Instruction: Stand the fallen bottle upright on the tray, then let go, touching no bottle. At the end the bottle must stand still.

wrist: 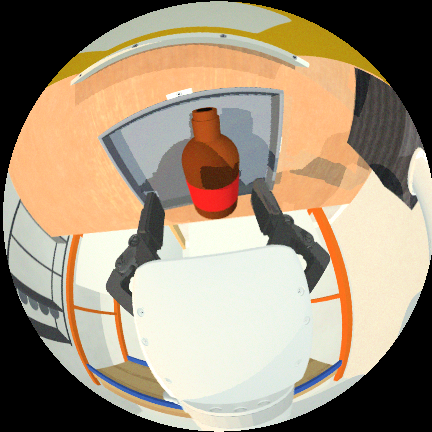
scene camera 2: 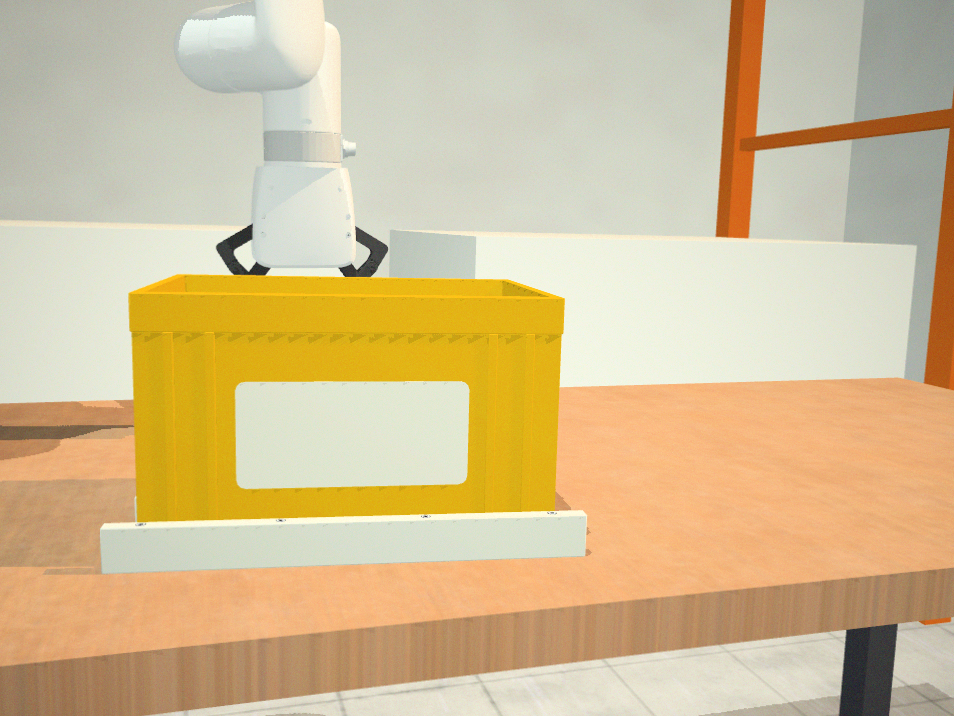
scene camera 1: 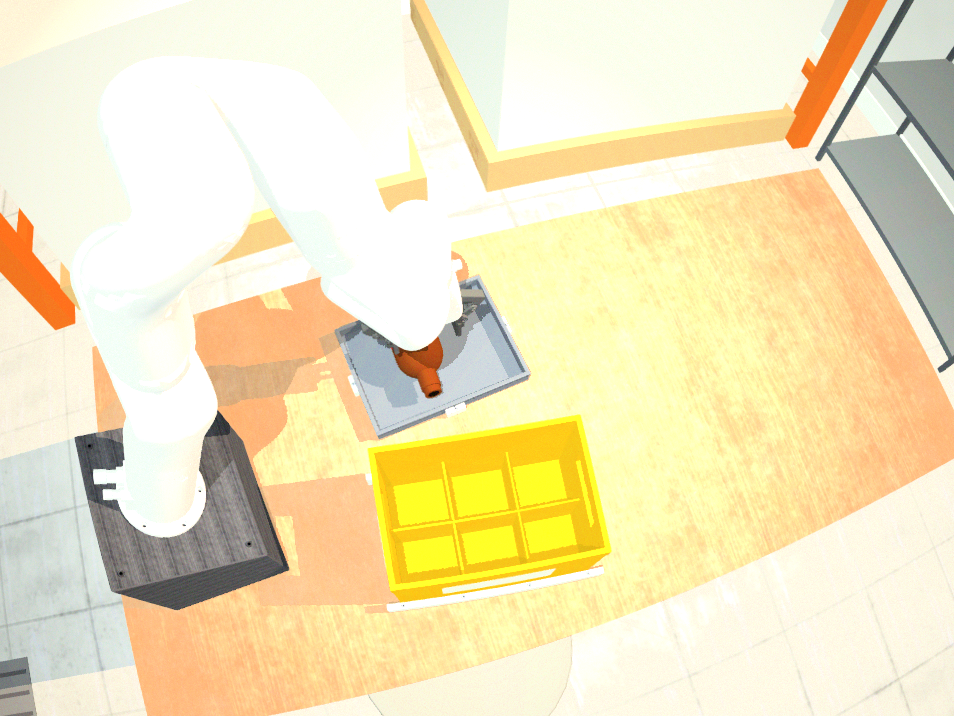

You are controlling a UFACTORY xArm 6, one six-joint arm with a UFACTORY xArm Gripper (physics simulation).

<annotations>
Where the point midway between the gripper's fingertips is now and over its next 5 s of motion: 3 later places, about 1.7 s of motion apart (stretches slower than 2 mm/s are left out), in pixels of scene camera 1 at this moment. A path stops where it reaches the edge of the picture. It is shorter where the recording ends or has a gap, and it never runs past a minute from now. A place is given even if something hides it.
My gripper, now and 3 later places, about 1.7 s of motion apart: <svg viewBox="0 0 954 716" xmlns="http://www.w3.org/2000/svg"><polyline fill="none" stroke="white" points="425,336 448,361 435,380 433,374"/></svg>
</annotations>
